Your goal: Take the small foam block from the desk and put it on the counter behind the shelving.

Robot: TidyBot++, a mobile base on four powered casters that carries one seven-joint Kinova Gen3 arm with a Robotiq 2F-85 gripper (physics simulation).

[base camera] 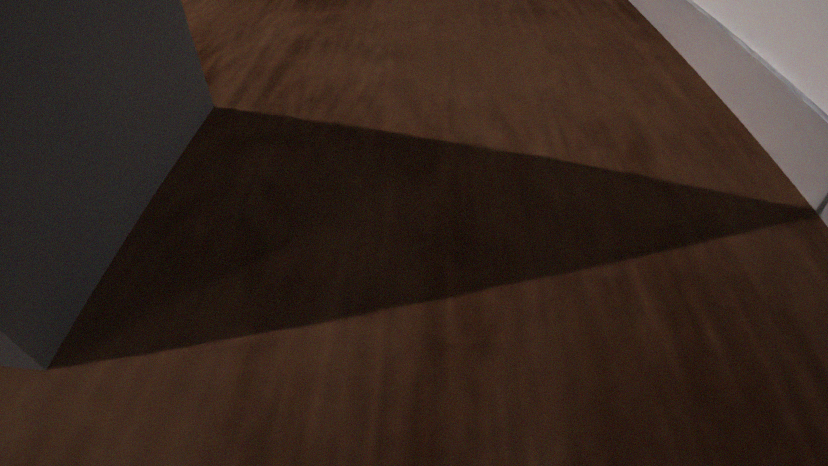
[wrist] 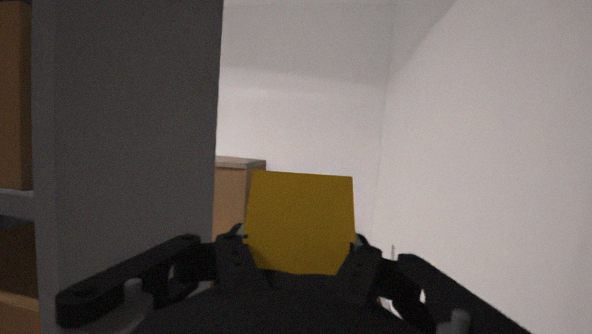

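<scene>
The yellow foam block (wrist: 301, 220) is held between the two black fingers of my gripper (wrist: 298, 235) in the wrist view. The gripper is shut on it. The shelving (base camera: 98, 127) (wrist: 135, 120) is a tall grey side panel at the left of both views. Past its edge, in the wrist view, part of a wooden counter (wrist: 230, 195) with a greyish top shows behind the block. The shelving hides its left part and the block covers some of its right side.
A white wall (wrist: 490, 150) runs along the right in the wrist view. The brown floor (base camera: 434, 376) carries the shelving's pointed shadow, which reaches the pale baseboard (base camera: 735, 86) at the right. A brown box (wrist: 14, 100) stands on a shelf at far left.
</scene>
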